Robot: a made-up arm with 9 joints.
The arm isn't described. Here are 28 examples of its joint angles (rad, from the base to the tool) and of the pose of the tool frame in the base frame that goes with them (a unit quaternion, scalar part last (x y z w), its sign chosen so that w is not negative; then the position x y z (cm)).
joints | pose
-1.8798 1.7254 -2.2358 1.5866 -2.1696 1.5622 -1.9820 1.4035 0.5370 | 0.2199 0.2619 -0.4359 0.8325 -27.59 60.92 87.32
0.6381 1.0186 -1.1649 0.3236 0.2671 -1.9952 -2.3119 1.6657 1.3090 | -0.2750 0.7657 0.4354 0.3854 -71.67 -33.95 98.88
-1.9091 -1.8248 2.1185 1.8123 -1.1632 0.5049 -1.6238 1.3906 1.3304 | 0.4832 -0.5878 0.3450 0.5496 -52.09 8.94 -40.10
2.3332 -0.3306 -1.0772 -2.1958 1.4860 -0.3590 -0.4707 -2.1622 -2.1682 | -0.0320 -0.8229 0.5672 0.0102 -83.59 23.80 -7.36
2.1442 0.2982 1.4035 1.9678 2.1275 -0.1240 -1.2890 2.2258 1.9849 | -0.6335 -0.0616 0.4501 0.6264 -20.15 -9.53 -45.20
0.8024 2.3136 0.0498 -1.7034 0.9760 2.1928 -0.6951 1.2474 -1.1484 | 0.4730 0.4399 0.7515 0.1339 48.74 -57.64 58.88
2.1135 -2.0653 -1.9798 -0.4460 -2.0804 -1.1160 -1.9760 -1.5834 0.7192 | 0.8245 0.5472 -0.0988 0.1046 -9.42 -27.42 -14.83
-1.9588 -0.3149 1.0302 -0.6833 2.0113 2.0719 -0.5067 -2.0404 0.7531 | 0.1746 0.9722 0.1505 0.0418 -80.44 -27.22 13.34
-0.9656 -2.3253 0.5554 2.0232 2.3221 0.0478 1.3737 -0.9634 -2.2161 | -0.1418 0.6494 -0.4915 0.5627 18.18 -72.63 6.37
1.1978 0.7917 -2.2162 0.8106 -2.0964 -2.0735 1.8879 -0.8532 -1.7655 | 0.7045 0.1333 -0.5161 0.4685 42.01 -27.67 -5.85
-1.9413 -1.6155 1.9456 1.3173 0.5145 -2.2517 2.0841 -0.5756 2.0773 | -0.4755 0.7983 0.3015 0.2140 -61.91 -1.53 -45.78
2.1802 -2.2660 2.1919 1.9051 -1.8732 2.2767 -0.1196 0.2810 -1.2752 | -0.1435 -0.9278 0.1944 0.2844 -21.10 92.22 -41.77
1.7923 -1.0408 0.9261 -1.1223 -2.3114 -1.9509 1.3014 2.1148 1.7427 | -0.7684 0.4570 -0.4101 0.1805 -51.73 84.44 42.95
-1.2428 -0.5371 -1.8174 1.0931 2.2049 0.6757 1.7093 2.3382 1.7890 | -0.1405 0.2411 0.5435 0.7917 -25.96 44.41 43.19
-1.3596 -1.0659 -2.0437 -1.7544 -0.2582 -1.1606 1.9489 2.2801 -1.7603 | -0.0064 0.5305 -0.7492 0.3967 32.81 44.65 28.46
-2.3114 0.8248 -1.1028 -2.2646 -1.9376 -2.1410 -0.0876 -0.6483 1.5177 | -0.0459 -0.9150 -0.3945 0.0710 -124.24 -6.03 14.04
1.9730 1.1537 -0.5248 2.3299 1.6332 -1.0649 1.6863 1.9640 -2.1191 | -0.5506 0.6783 0.3795 0.3045 -58.68 76.49 49.89
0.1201 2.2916 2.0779 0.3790 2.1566 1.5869 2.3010 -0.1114 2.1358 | 0.2556 0.2771 0.3637 0.8518 -73.15 32.00 43.70
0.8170 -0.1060 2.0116 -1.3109 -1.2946 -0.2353 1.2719 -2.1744 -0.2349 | 0.3012 -0.0134 0.2185 0.9281 62.85 30.53 12.98
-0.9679 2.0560 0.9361 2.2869 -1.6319 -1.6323 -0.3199 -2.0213 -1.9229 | -0.1397 -0.0741 0.2859 0.9451 -31.12 17.75 -21.38
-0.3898 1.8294 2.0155 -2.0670 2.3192 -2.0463 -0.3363 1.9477 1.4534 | 0.3958 -0.7810 -0.4088 0.2573 33.64 84.51 58.11
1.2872 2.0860 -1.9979 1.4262 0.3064 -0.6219 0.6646 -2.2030 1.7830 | -0.2763 0.2813 -0.6799 0.6182 21.66 -62.70 19.47
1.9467 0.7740 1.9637 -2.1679 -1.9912 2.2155 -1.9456 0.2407 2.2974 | 0.0200 -0.1852 0.8277 0.5294 47.56 -1.48 -108.66
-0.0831 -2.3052 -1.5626 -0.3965 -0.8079 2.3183 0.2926 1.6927 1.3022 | 0.0295 0.2204 0.9256 0.3064 32.84 40.27 -33.45
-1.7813 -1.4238 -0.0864 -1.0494 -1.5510 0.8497 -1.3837 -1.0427 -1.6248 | 0.1298 -0.2106 0.4245 0.8710 -35.32 -39.61 88.60
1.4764 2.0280 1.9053 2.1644 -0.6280 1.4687 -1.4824 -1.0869 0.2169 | 0.3922 0.8519 -0.0068 0.3468 -12.89 111.25 -11.85
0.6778 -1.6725 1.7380 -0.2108 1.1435 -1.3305 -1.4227 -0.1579 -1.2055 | -0.9715 0.2158 0.0921 0.0346 1.89 -48.61 6.92
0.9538 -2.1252 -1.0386 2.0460 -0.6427 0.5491 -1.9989 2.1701 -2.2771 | 0.0921 -0.0137 -0.9745 0.2043 24.27 -14.76 -26.85
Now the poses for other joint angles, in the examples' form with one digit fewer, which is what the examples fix.
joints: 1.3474 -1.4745 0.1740 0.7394 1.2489 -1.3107 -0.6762 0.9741 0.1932
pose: 0.601 0.768 0.188 0.118 57.5 40.5 51.5
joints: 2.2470 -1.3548 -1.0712 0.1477 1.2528 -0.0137 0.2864 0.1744 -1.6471
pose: 0.198 0.395 0.598 0.669 3.8 -18.0 40.6
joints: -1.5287 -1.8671 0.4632 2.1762 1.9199 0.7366 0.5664 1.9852 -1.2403
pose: -0.258 -0.748 -0.431 0.434 44.0 -56.0 22.0
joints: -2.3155 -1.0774 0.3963 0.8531 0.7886 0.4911 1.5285 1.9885 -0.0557
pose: 0.056 -0.805 -0.282 0.519 8.0 -33.1 -4.0
